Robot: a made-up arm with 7 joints. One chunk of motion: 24 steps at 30 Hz.
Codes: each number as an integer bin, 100 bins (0 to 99) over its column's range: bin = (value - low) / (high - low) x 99, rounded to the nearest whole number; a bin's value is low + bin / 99 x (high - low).
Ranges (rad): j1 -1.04..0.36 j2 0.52..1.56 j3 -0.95..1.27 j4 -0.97..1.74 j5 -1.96..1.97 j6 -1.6..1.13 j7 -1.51..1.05
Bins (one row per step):
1: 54 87 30 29 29 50 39
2: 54 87 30 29 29 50 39
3: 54 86 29 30 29 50 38
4: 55 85 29 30 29 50 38
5: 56 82 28 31 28 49 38
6: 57 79 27 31 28 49 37
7: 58 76 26 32 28 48 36
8: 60 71 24 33 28 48 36
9: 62 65 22 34 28 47 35
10: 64 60 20 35 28 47 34
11: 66 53 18 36 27 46 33
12: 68 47 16 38 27 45 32
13: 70 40 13 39 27 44 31
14: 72 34 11 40 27 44 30
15: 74 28 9 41 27 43 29
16: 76 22 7 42 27 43 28
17: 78 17 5 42 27 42 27
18: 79 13 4 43 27 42 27
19: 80 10 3 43 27 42 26
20: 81 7 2 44 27 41 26
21: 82 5 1 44 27 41 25
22: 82 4 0 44 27 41 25
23: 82 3 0 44 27 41 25
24: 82 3 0 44 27 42 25
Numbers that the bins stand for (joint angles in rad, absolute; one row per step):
1: -0.2764 1.4339 -0.2773 -0.1762 -0.8088 -0.2212 -0.5015
2: -0.2764 1.4339 -0.2773 -0.1762 -0.8088 -0.2212 -0.5015
3: -0.2764 1.4234 -0.2997 -0.1488 -0.8088 -0.2212 -0.5274
4: -0.2622 1.4129 -0.2997 -0.1488 -0.8088 -0.2212 -0.5274
5: -0.2481 1.3814 -0.3221 -0.1214 -0.8485 -0.2488 -0.5274
6: -0.2339 1.3499 -0.3445 -0.1214 -0.8485 -0.2488 -0.5532
7: -0.2198 1.3184 -0.3670 -0.0940 -0.8485 -0.2764 -0.5791
8: -0.1915 1.2659 -0.4118 -0.0667 -0.8485 -0.2764 -0.5791
9: -0.1632 1.2028 -0.4567 -0.0393 -0.8485 -0.3039 -0.6049
10: -0.1349 1.1503 -0.5015 -0.0119 -0.8485 -0.3039 -0.6308
11: -0.1067 1.0768 -0.5464 0.0155 -0.8882 -0.3315 -0.6567
12: -0.0784 1.0137 -0.5912 0.0702 -0.8882 -0.3591 -0.6825
13: -0.0501 0.9402 -0.6585 0.0976 -0.8882 -0.3867 -0.7084
14: -0.0218 0.8772 -0.7033 0.1249 -0.8882 -0.3867 -0.7342
15: 0.0065 0.8141 -0.7482 0.1523 -0.8882 -0.4142 -0.7601
16: 0.0347 0.7511 -0.7930 0.1797 -0.8882 -0.4142 -0.7860
17: 0.0630 0.6986 -0.8379 0.1797 -0.8882 -0.4418 -0.8118
18: 0.0772 0.6566 -0.8603 0.2071 -0.8882 -0.4418 -0.8118
19: 0.0913 0.6251 -0.8827 0.2071 -0.8882 -0.4418 -0.8377
20: 0.1055 0.5935 -0.9052 0.2344 -0.8882 -0.4694 -0.8377
21: 0.1196 0.5725 -0.9276 0.2344 -0.8882 -0.4694 -0.8635
22: 0.1196 0.5620 -0.9500 0.2344 -0.8882 -0.4694 -0.8635
23: 0.1196 0.5515 -0.9500 0.2344 -0.8882 -0.4694 -0.8635
24: 0.1196 0.5515 -0.9500 0.2344 -0.8882 -0.4418 -0.8635

